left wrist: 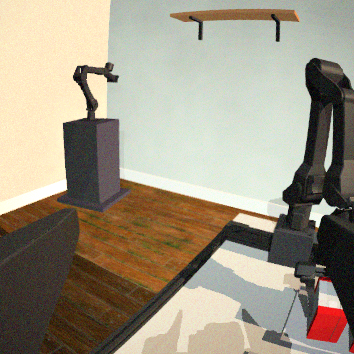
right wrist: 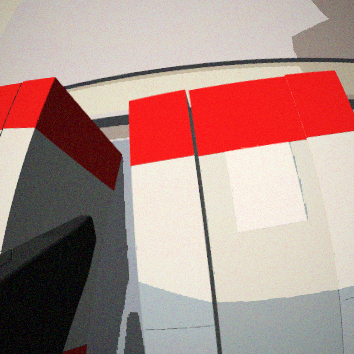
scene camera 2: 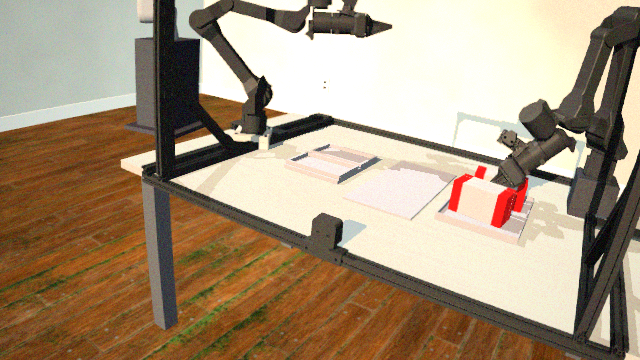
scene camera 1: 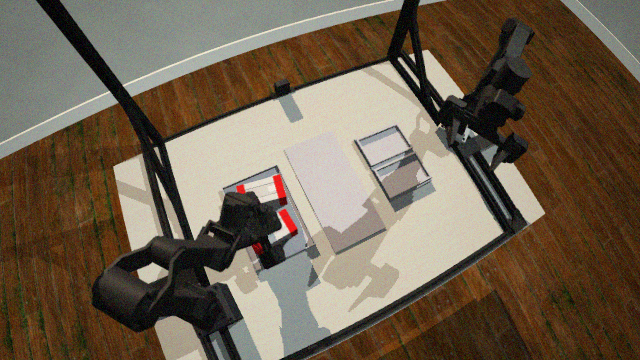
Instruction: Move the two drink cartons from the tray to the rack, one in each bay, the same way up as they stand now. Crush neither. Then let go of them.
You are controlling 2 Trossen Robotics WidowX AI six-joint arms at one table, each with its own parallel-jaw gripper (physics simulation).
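Where they show: left gripper, fingertip midpoint: [left wrist: 203, 225] [scene camera 2: 390, 25] [scene camera 1: 470, 159]; right gripper, fingertip midpoint: [left wrist: 332, 318] [right wrist: 218, 222]; left arm's base, origin of the base link: [scene camera 2: 253, 131]; right arm's base, origin of the base link: [left wrist: 295, 224] [scene camera 2: 597, 177] [scene camera 1: 207, 310].
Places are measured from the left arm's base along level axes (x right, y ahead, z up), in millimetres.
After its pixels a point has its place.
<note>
Two white drink cartons with red ends lie side by side in the tray [scene camera 1: 299, 246] @(x 216, y 600, z -30 mm) [scene camera 2: 461, 221] @(x 431, y 488, z -22 mm) at the left of the table. The far carton [scene camera 1: 263, 188] @(x 371, y 536, z 38 mm) [right wrist: 21, 109] @(x 325, y 524, z 38 mm) lies free. My right gripper [scene camera 1: 273, 240] is open and low over the near carton [scene camera 1: 286, 226] @(x 264, y 585, z 37 mm) [right wrist: 246, 197] @(x 283, y 589, z 37 mm) [left wrist: 324, 323] @(x 258, y 565, z 14 mm), one finger in the gap between the cartons and one on the near side. One carton [scene camera 2: 479, 200] @(x 399, y 529, z 14 mm) shows in scene camera 2. The two-bay rack [scene camera 1: 394, 157] @(x 124, y 222, z -25 mm) [scene camera 2: 315, 171] @(x 219, y 186, z -23 mm) stands empty at the right. My left gripper [scene camera 1: 458, 126] [scene camera 2: 383, 26] @(x 1, y 350, z 326 mm) [left wrist: 203, 225] @(x 1, y 350, z 326 mm) is open and empty, high at the right table edge.
A flat pale mat [scene camera 1: 329, 178] @(x 254, y 389, z -32 mm) [scene camera 2: 401, 191] @(x 275, y 388, z -32 mm) [right wrist: 158, 35] @(x 249, y 451, z -32 mm) lies between the tray and the rack. A black box [scene camera 1: 282, 86] @(x 539, y 221, z 13 mm) [scene camera 2: 326, 228] @(x 561, y 211, z 6 mm) sits on the far table edge. Black frame posts [scene camera 1: 411, 36] @(x 268, y -111, z 137 mm) [scene camera 2: 165, 89] @(x 323, y -143, z 170 mm) stand at the corners. A pedestal [left wrist: 91, 161] with another arm stands off the table.
</note>
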